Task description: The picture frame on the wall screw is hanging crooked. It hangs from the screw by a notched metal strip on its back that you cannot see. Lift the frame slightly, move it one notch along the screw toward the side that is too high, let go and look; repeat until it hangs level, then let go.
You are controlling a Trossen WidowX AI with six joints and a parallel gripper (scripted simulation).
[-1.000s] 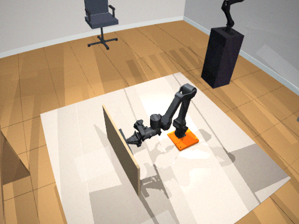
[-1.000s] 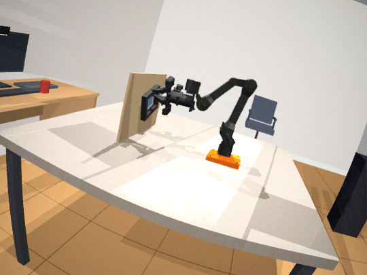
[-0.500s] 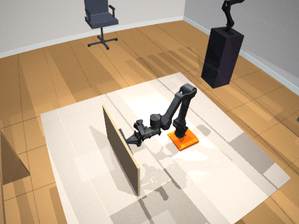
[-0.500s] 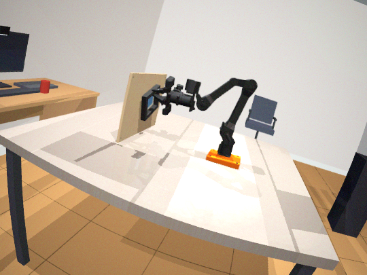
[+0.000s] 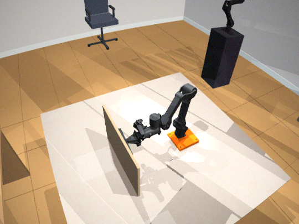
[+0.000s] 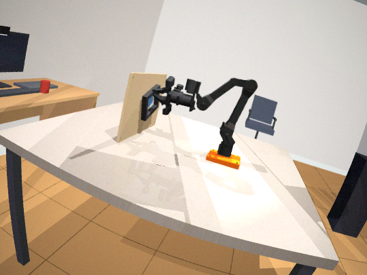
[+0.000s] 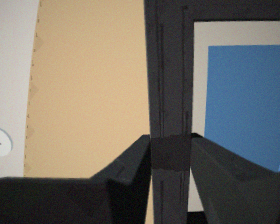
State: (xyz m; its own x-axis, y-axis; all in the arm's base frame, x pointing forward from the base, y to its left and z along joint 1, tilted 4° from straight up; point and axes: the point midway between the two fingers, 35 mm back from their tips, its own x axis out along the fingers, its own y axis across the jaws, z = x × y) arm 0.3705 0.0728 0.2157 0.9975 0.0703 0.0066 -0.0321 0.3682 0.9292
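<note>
Right now the picture frame is 10 mm ahead of my gripper tip, 10 mm to the right of it and 50 mm below it. Also, from my gripper tip: wall board: 20 mm ahead, 60 mm below.
</note>
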